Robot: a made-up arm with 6 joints. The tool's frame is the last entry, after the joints.
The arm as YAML. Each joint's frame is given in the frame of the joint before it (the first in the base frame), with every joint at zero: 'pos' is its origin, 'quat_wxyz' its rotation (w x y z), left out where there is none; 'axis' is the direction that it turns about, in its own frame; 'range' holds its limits. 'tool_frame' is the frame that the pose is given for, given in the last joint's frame.
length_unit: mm
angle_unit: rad
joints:
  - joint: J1
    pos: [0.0, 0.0, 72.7]
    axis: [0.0, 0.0, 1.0]
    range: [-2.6, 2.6]
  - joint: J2
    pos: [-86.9, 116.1, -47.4]
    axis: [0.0, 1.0, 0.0]
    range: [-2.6, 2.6]
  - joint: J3
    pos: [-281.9, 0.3, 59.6]
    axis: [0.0, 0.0, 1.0]
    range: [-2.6, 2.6]
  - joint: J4
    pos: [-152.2, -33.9, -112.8]
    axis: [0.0, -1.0, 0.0]
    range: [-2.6, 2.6]
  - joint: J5
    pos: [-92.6, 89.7, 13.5]
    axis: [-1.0, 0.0, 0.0]
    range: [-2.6, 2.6]
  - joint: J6
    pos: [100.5, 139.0, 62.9]
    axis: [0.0, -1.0, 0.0]
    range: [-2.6, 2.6]
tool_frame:
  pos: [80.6, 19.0, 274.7]
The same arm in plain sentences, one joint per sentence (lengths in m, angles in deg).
The arm has six revolute joints in a row. What follows holds with every joint at zero, and every direction is one of the base frame's. The first joint sits 0.0727 m along +z from the base frame's origin and turns about +z, from -148.97 to 148.97 deg. The second joint sits 0.0869 m along -x and 0.1161 m along +y and 0.0474 m along -z from the first joint and turns about +y, from -148.97 to 148.97 deg. The third joint sits 0.2819 m along -x and 0.0003 m along +y and 0.0596 m along +z from the second joint and turns about +z, from -148.97 to 148.97 deg. The fourth joint sits 0.1522 m along -x and 0.0339 m along -y and 0.1128 m along -z from the third joint and turns about -y, from -148.97 to 148.97 deg. The fifth joint sits 0.0926 m along -x and 0.0897 m along +y and 0.0135 m along +z from the fourth joint and turns about -x, from -148.97 to 148.97 deg. The sixth joint sits 0.1005 m along +x and 0.1390 m along +y and 0.0629 m along +z from the fifth joint and turns about -y, from -148.97 to 148.97 deg. The tool frame, which is the frame that the pose is given for, sits 0.0806 m along +x and 0.0190 m along +y and 0.2747 m along +z from the sixth joint; its axes are parallel to the base frame's.
